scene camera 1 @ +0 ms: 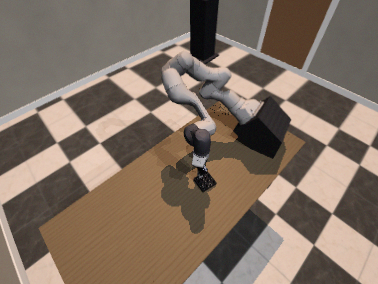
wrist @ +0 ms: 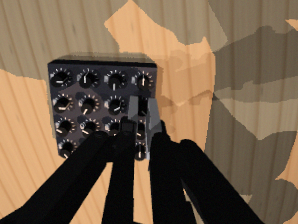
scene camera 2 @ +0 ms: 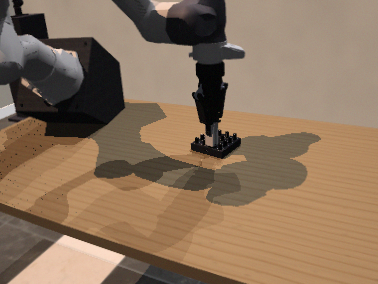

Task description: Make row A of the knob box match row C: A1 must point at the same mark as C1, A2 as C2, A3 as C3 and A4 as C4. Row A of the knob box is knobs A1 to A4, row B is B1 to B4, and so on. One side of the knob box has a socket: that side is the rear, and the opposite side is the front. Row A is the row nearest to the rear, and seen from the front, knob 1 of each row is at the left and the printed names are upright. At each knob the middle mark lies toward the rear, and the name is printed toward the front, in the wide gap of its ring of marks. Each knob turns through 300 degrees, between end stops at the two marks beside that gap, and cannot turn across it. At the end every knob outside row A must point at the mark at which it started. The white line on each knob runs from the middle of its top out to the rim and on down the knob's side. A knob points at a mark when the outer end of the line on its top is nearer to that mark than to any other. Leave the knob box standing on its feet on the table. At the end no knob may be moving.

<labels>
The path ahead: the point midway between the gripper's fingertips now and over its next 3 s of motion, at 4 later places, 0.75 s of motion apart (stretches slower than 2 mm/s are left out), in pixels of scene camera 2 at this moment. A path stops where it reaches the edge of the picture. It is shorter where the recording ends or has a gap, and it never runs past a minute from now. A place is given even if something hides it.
The gripper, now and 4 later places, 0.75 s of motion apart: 211, 144; 212, 144; 213, 133; 211, 132; 208, 131
</labels>
